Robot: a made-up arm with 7 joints.
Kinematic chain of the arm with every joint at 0, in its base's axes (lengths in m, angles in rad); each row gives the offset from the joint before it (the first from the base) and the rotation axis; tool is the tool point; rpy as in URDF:
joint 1: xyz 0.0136 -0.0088 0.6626 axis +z
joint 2: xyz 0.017 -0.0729 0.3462 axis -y
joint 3: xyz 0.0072 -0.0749 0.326 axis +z
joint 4: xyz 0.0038 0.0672 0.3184 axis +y
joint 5: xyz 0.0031 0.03 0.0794 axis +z
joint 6: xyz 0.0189 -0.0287 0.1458 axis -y
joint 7: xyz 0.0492 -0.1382 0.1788 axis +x
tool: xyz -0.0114 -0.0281 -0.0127 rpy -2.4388 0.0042 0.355
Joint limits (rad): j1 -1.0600..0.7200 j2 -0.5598..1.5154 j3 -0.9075..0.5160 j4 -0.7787..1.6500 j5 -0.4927..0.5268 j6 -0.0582..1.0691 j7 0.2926..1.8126
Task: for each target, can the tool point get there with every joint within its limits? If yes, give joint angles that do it. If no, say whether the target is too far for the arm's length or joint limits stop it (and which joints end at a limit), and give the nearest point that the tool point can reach.
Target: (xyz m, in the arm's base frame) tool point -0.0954 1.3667 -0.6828
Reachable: no: too far | nearest point -0.3963 0.6960 0.7333 | short by 1.596 m
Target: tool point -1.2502 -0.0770 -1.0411
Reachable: no: too far | nearest point -0.8124 -0.0534 0.7056 | short by 1.801 m
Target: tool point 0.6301 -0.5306 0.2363
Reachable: no: joint limits stop it (at a limit: joint 2, joint 4, joint 5, joint 6, joint 7) | nearest point 0.4786 -0.4023 1.1966 | short by 0.981 m
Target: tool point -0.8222 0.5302 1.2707
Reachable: yes | joints -0.7844 1.2715 -0.7505 0.0602 -0.3366 0.1402 0.9477
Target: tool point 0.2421 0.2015 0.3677
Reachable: no: joint limits stop it (at a limit: joint 1, joint 2, joint 4, joint 5, joint 6, joint 7) | nearest point -0.3079 0.6779 0.7641 | short by 0.829 m
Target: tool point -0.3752 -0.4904 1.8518
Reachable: yes | joints 0.4864 0.6555 -0.4221 -0.0243 0.2089 0.0847 0.6836
